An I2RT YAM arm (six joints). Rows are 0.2 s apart.
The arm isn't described. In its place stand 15 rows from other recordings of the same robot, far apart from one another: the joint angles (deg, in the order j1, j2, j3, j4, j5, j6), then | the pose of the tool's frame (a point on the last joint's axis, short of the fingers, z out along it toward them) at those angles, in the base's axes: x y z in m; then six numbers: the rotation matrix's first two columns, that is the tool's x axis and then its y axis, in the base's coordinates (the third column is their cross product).
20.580, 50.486, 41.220, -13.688, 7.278, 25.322 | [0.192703 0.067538 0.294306 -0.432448 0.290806 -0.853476 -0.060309 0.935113 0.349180]
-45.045, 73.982, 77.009, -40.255, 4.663, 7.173 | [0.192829 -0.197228 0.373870 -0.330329 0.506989 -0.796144 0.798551 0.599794 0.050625]
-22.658, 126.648, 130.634, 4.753, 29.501, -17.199 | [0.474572 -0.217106 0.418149 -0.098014 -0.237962 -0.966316 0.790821 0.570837 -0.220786]
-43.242, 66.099, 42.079, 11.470, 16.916, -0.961 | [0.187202 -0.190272 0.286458 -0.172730 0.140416 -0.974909 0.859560 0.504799 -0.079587]
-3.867, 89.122, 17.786, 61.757, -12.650, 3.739 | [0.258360 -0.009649 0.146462 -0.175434 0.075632 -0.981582 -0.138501 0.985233 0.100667]
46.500, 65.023, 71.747, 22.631, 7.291, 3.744 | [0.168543 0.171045 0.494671 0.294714 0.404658 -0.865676 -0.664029 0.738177 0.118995]
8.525, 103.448, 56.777, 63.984, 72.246, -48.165 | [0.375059 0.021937 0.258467 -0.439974 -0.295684 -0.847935 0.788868 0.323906 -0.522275]
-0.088, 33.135, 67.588, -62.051, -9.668, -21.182 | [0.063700 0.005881 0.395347 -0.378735 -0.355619 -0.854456 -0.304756 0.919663 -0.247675]
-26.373, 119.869, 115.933, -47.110, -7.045, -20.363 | [0.421905 -0.204314 0.300453 -0.782540 0.002539 -0.622595 0.106109 0.985906 -0.129348]
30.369, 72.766, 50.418, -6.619, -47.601, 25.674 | [0.225648 0.162694 0.280522 -0.765802 -0.110141 -0.633574 -0.628608 0.336023 0.701385]
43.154, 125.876, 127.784, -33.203, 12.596, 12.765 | [0.377728 0.343499 0.339055 -0.487027 -0.161028 -0.858414 -0.434691 0.897167 0.078327]
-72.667, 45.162, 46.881, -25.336, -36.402, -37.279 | [0.071111 -0.156937 0.326902 -0.462222 -0.155332 -0.873054 0.410160 0.835443 -0.365792]
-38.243, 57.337, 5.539, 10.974, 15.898, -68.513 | [0.118128 -0.105518 0.109570 -0.893502 -0.435240 -0.110550 -0.200064 0.606218 -0.769723]
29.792, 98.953, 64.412, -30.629, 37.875, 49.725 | [0.305741 0.149859 0.192132 -0.637679 0.328869 -0.696571 0.492009 0.869679 -0.039813]
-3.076, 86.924, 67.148, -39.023, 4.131, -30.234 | [0.312824 -0.019379 0.257021 -0.783655 -0.460837 -0.416550 -0.351642 0.881871 -0.314087]
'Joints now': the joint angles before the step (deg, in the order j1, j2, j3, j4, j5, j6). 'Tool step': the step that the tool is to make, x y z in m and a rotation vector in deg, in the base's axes. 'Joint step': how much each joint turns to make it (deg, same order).
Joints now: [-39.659 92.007 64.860 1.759 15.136 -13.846]
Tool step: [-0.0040 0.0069 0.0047 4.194 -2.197 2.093]
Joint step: [0.066 -1.787 0.017 -3.552 -3.868 3.344]
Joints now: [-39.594 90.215 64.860 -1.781 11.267 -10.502]
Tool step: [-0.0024 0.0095 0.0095 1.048 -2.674 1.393]
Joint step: [0.764 -2.283 -0.441 -0.793 -1.683 1.988]
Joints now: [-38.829 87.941 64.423 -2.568 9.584 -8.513]
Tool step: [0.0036 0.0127 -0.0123 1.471 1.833 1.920]
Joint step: [1.982 -0.333 -2.239 -0.453 0.038 0.062]
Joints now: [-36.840 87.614 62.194 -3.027 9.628 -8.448]
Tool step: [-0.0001 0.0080 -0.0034 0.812 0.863 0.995]
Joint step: [1.044 -0.774 -1.059 -0.917 -0.026 0.151]
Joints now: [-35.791 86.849 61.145 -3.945 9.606 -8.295]
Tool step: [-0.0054 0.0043 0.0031 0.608 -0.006 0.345]
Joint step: [-0.001 -1.618 -0.624 -1.388 -0.547 0.262]
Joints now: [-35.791 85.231 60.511 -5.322 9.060 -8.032]
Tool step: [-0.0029 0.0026 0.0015 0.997 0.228 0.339]
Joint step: [0.004 -0.812 -0.065 -1.579 -0.631 0.417]
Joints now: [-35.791 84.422 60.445 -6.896 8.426 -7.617]
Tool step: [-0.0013 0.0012 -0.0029 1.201 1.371 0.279]
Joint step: [0.002 0.007 0.019 -1.827 -0.326 0.001]
